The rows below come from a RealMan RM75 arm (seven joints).
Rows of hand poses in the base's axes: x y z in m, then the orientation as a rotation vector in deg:
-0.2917 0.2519 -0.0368 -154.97 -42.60 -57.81
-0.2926 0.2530 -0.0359 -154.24 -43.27 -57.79
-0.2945 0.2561 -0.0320 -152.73 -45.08 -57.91
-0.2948 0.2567 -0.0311 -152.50 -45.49 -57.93
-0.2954 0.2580 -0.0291 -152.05 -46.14 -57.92
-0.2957 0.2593 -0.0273 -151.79 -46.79 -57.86
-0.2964 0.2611 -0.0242 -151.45 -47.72 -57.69
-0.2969 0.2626 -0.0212 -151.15 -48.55 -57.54
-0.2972 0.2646 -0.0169 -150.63 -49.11 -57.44
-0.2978 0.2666 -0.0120 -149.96 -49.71 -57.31
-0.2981 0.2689 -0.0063 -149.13 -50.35 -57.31
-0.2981 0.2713 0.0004 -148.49 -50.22 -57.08
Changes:
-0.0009 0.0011 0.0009 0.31 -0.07 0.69
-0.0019 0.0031 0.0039 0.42 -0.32 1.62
-0.0003 0.0006 0.0009 0.00 -0.07 0.32
-0.0006 0.0013 0.0020 0.07 -0.08 0.55
-0.0003 0.0013 0.0018 -0.08 -0.05 0.47
-0.0007 0.0018 0.0031 -0.14 -0.01 0.67
-0.0005 0.0015 0.0030 -0.13 -0.01 0.59
-0.0003 0.0020 0.0043 0.17 -0.01 0.55
-0.0006 0.0020 0.0049 0.27 0.01 0.65
-0.0003 0.0023 0.0057 0.37 -0.09 0.73
0.0000 0.0024 0.0067 0.60 0.19 0.29

